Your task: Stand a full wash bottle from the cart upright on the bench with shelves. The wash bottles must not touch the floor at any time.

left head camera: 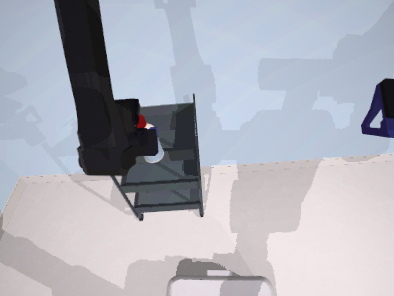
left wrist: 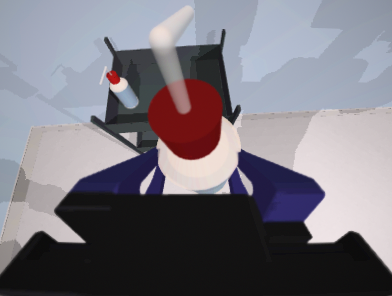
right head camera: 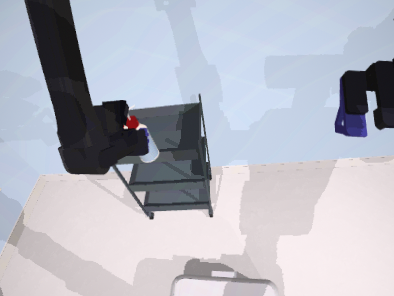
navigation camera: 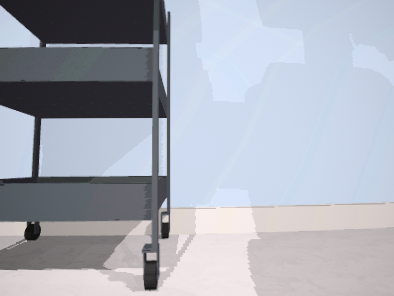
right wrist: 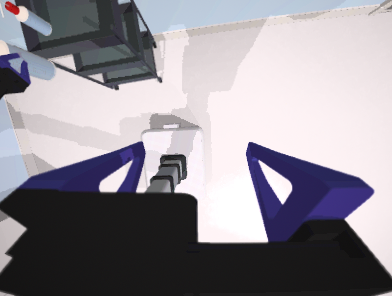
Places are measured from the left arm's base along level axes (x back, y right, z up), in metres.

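Where they show: left gripper, between the fingertips: [right head camera: 140, 136] [right wrist: 14, 56]; right gripper, between the fingertips: [left head camera: 393, 131] [right head camera: 372, 129] [right wrist: 195, 147].
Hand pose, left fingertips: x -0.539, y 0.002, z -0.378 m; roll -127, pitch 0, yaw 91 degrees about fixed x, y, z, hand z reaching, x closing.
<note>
Things, the pixels of their centre, and the offset from my left fingertips.
- light body, middle of its body: [left wrist: 199, 140] [left head camera: 146, 132] [right head camera: 139, 132] [right wrist: 7, 52] dx -0.002, dy +0.003, dz +0.015 m
- second wash bottle, middle of its body: [left wrist: 119, 89] [right wrist: 25, 18] dx -0.293, dy -0.270, dz -0.282 m
A wash bottle with a red cap and light body [left head camera: 154, 154] [right head camera: 150, 152] [left wrist: 185, 120] [right wrist: 40, 64] is held roughly upright by my left gripper [left head camera: 149, 132] [right head camera: 135, 133] [left wrist: 196, 148], shut around its neck. In the head views it overlaps the dark cart [left head camera: 160, 186] [right head camera: 170, 186] [left wrist: 225, 80] [right wrist: 75, 50] [navigation camera: 75, 64]; in the left wrist view the cart lies beyond and below it. A second wash bottle [left wrist: 125, 93] [right wrist: 35, 21] stands in the cart's top tray. My right gripper [right wrist: 195, 147] is open and empty, away from the cart. The bench with shelves does not show.
The cart has three tiers, corner posts and casters [navigation camera: 150, 275]. A pale blue wall [left head camera: 305, 30] [navigation camera: 280, 100] rises behind it. A white rounded panel [left head camera: 182, 288] [right head camera: 187, 288] [right wrist: 152, 142] shows near my base, with a grey jointed post [right wrist: 165, 182] over it.
</note>
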